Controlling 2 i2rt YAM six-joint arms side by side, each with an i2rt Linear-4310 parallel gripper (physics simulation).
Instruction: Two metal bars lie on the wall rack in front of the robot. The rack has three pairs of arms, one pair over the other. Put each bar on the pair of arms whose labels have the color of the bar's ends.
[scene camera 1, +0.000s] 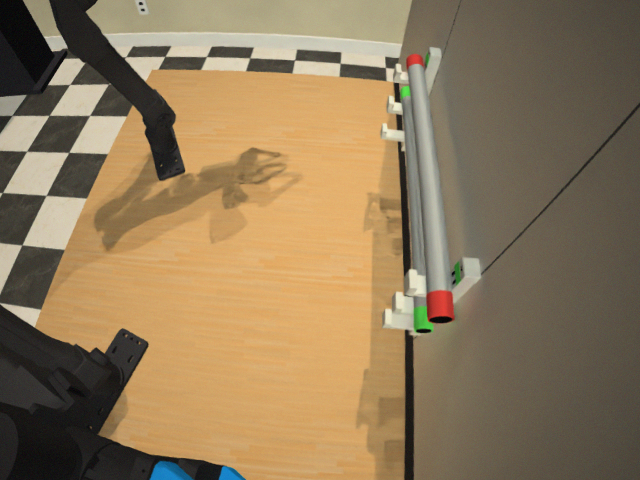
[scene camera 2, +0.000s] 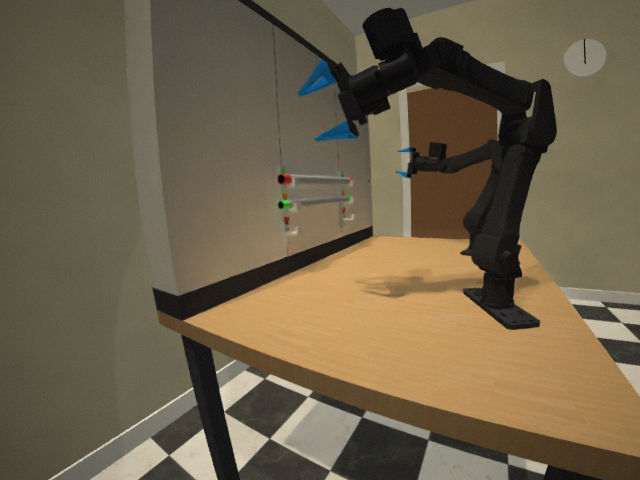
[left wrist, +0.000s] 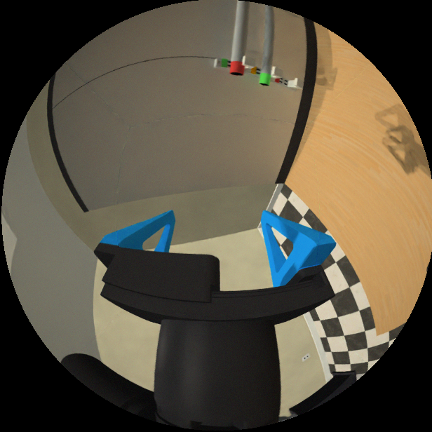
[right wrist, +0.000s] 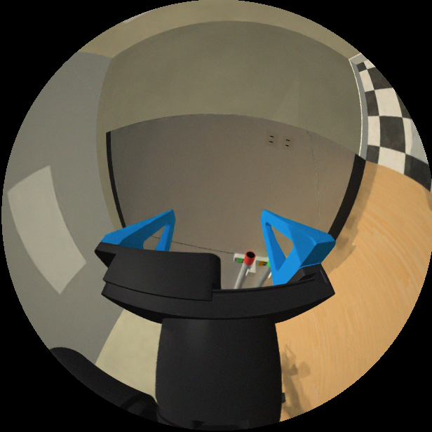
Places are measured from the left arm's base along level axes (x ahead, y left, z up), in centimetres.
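Pixels of known places: left gripper, between the fingertips: (scene camera 2: 307, 117); right gripper, between the fingertips: (scene camera 2: 396, 161); left arm's base, origin of its link: (scene camera 1: 165, 149) (scene camera 2: 496, 307); right arm's base, origin of its link: (scene camera 1: 109, 380).
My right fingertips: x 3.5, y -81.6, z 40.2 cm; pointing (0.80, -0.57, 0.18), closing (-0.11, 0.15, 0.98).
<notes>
For each thing: its top centre in the pictures, then the offset to it from my right fingertips. "spot": a spot on its surface instead. Level surfaces: height alone.
- wall rack, a spot on its surface: (scene camera 1: 471, 268) spot: dx +28.1, dy +13.7, dz -4.6 cm
- red-ended bar, centre of its top: (scene camera 1: 429, 150) (scene camera 2: 322, 176) dx +35.3, dy +32.2, dz -7.5 cm
- green-ended bar, centre of its top: (scene camera 1: 417, 180) (scene camera 2: 322, 197) dx +35.9, dy +32.8, dz -15.5 cm
- wooden table, height of its surface: dz -40.2 cm
The wall rack (scene camera 1: 471, 268) has green labels (scene camera 2: 283, 171) on its top pair of arms, orange labels (scene camera 2: 284, 195) (left wrist: 254, 70) on the middle pair and red labels (scene camera 2: 286, 220) on the bottom pair. The red-ended bar (scene camera 1: 433, 196) (scene camera 2: 317, 179) (left wrist: 240, 35) lies on the top pair. The green-ended bar (scene camera 1: 415, 206) (scene camera 2: 317, 199) (left wrist: 269, 40) lies on the middle pair. The bottom arms (scene camera 2: 295, 231) (left wrist: 294, 84) hold no bar. My left gripper (scene camera 2: 307, 116) (left wrist: 217, 214) is open and empty, above bar height. My right gripper (scene camera 2: 396, 161) (right wrist: 217, 214) is open and empty, apart from the bars.
The rack is fixed to a grey wall panel (scene camera 1: 558, 310) (scene camera 2: 222, 155) behind the wooden table (scene camera 1: 289, 310) (scene camera 2: 413, 351). Wall sockets (right wrist: 279, 140) show on the panel in the right wrist view. Both arms cast shadows on the table.
</notes>
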